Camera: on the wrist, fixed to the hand. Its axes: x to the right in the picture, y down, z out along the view.
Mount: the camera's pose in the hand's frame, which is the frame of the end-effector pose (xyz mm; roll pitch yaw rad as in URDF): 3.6 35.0 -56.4 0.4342 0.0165 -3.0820
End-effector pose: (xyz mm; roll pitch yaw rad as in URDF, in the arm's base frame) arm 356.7 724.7 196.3 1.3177 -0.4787 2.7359
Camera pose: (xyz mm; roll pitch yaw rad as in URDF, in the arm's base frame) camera 337.1 664.1 215.5 -0.8846 0.5405 -0.4069
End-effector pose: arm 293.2 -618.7 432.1 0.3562 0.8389 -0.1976
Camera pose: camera 276.2 -561.8 402.3 0.0248 -0.8013 3.0160
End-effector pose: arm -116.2 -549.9 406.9 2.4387 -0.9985 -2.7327
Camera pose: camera -63.5 -537.7 445.5 -2.0963 1.0219 0.3012
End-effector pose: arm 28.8 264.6 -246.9 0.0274 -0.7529 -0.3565
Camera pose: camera 79.5 284.7 -284.9 0.4631 0.7694 2.8674
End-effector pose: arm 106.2 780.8 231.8 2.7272 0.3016 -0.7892
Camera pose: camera 115.8 757.9 293.5 -2.2748 -0.2921 2.2885
